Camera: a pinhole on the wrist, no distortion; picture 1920 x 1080 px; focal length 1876.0 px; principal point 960.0 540.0 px. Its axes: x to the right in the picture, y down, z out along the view. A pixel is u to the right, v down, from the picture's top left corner.
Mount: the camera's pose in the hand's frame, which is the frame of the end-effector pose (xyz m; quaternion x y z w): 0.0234 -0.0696 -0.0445 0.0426 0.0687 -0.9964 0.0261
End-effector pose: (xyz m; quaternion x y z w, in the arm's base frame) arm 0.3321 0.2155 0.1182 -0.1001 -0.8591 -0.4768 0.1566
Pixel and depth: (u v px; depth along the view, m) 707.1 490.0 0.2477
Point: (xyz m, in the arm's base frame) 0.2323 0.3393 -0.0454
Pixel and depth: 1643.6 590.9 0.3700
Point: 0.3652 0.4017 -0.1936
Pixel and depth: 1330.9 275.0 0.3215
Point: 0.3253 0.4084 -0.0994
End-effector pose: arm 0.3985 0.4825 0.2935 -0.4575 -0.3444 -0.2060 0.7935
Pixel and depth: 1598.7 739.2 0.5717
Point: -0.0631 0.8057 0.4343
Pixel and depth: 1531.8 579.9 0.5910
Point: -0.0366 0.8515 0.4243
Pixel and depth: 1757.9 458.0 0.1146
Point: 0.2985 0.4982 0.3387
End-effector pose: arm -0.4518 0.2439 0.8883 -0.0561 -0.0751 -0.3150 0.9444
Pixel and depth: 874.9 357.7 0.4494
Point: -0.5446 0.2336 1.2938
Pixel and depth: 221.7 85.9 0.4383
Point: -0.3858 0.2040 1.3268
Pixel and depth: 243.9 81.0 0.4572
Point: -0.3859 0.2094 1.3459
